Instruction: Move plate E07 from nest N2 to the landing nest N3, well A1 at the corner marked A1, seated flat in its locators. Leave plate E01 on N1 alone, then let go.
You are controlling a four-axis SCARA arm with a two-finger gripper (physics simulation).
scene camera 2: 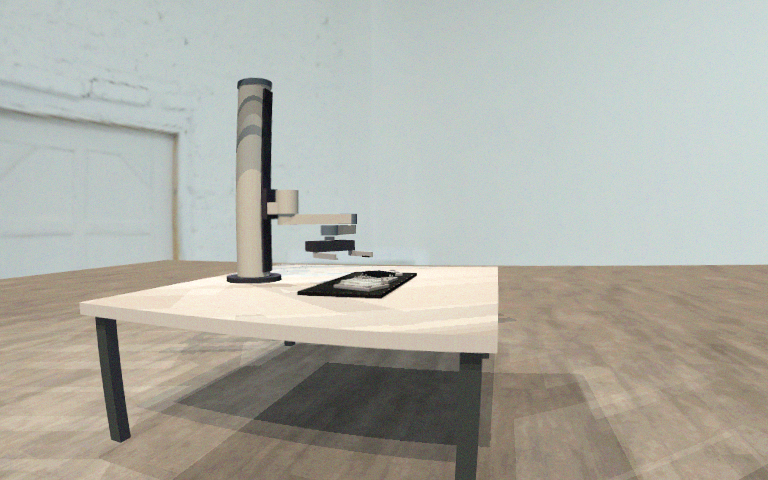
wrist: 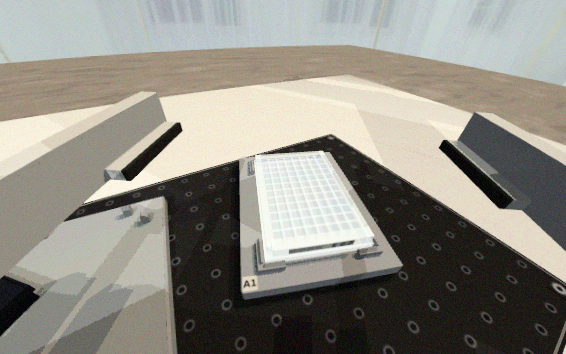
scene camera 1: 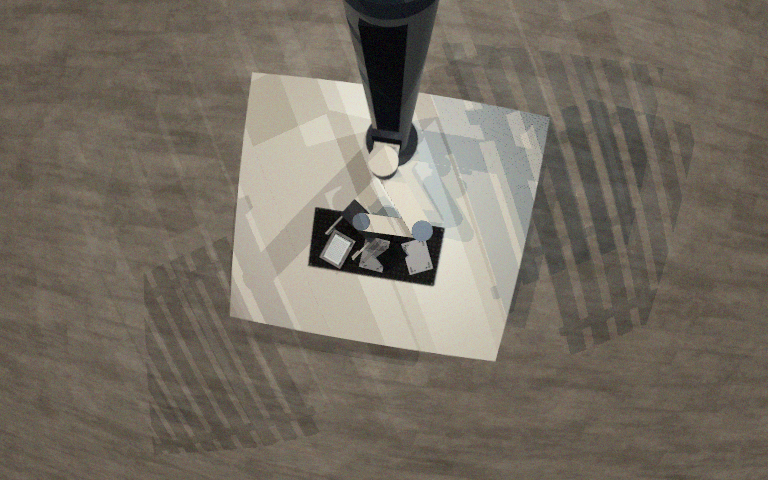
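A pale gridded plate [scene camera 1: 338, 247] [wrist: 310, 200] sits in a grey nest [scene camera 1: 325, 259] [wrist: 320, 277] at the board's left end in scene camera 1. That nest's A1 label shows at its near left corner in the wrist view. A middle grey nest [scene camera 1: 371, 262] [wrist: 125, 250] and a right grey nest [scene camera 1: 420, 261] are partly covered by dark shapes; I cannot tell whether these are plates. No plate or nest number is readable, so I cannot tell E07 from E01. My gripper [scene camera 1: 346, 238] [scene camera 2: 343, 255] [wrist: 310, 119] is open and empty, well above the board, near the pale plate's nest.
The black perforated board [scene camera 1: 425, 279] [scene camera 2: 317, 292] [wrist: 425, 270] lies on the pale table [scene camera 1: 453, 328] [scene camera 2: 441, 316] [wrist: 215, 120]. The arm's column [scene camera 1: 390, 73] [scene camera 2: 249, 198] stands behind the board. The arm [scene camera 1: 390, 224] [scene camera 2: 320, 218] reaches over the board's rear edge.
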